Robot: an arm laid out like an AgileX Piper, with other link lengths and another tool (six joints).
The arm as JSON. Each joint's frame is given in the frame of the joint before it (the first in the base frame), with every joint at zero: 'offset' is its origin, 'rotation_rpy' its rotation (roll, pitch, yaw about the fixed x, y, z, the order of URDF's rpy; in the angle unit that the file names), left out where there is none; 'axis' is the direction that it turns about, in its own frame. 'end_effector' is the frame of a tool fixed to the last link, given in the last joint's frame.
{
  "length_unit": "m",
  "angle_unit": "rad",
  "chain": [
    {
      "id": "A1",
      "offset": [
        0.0,
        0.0,
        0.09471
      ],
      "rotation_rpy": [
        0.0,
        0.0,
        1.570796
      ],
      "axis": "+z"
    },
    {
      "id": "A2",
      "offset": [
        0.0,
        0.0,
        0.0
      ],
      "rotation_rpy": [
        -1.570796,
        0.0,
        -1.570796
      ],
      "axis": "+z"
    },
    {
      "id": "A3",
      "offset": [
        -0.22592,
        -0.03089,
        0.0
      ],
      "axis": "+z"
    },
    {
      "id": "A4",
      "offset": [
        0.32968,
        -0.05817,
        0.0
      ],
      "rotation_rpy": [
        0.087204,
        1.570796,
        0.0
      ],
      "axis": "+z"
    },
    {
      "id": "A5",
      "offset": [
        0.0,
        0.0,
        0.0
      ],
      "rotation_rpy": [
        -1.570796,
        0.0,
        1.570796
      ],
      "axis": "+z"
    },
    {
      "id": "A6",
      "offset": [
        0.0,
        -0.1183,
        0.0
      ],
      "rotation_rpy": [
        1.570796,
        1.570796,
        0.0
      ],
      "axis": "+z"
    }
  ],
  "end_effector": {
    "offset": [
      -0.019,
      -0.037,
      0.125
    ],
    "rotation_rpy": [
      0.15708,
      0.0,
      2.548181
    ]
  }
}
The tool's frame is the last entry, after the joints.
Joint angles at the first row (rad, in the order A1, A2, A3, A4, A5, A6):
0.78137, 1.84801, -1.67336, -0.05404, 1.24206, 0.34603
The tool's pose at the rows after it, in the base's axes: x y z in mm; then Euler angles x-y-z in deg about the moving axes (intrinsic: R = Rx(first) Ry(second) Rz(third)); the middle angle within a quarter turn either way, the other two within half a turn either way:
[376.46 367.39 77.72 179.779 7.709 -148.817]
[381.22 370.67 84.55 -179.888 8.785 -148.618]
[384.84 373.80 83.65 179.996 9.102 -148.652]
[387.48 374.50 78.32 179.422 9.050 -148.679]
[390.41 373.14 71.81 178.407 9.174 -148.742]
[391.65 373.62 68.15 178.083 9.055 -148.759]
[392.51 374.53 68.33 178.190 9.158 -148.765]
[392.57 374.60 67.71 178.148 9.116 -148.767]
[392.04 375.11 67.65 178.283 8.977 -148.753]
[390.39 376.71 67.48 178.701 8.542 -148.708]
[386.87 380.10 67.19 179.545 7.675 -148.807]
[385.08 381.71 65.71 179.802 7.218 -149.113]
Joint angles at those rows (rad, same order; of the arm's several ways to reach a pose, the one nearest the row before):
0.79022, 1.85112, -1.67764, -0.06307, 1.24011, 0.36072
0.79320, 1.85972, -1.70342, -0.07391, 1.24009, 0.36822
0.79498, 1.88026, -1.72624, -0.07979, 1.24012, 0.36988
0.79497, 1.90006, -1.73819, -0.08622, 1.24011, 0.36986
0.79498, 1.91766, -1.74453, -0.10033, 1.24012, 0.36988
0.79497, 1.92987, -1.75121, -0.10284, 1.24011, 0.36986
0.79498, 1.93319, -1.75539, -0.10284, 1.23839, 0.36988
0.79498, 1.93483, -1.75602, -0.10283, 1.23842, 0.36987
0.79498, 1.93480, -1.75598, -0.09942, 1.23839, 0.36988
0.79498, 1.93482, -1.75600, -0.08878, 1.23841, 0.36988
0.79499, 1.93481, -1.75598, -0.06686, 1.23840, 0.36629
0.79498, 1.93736, -1.75602, -0.05694, 1.23841, 0.35991

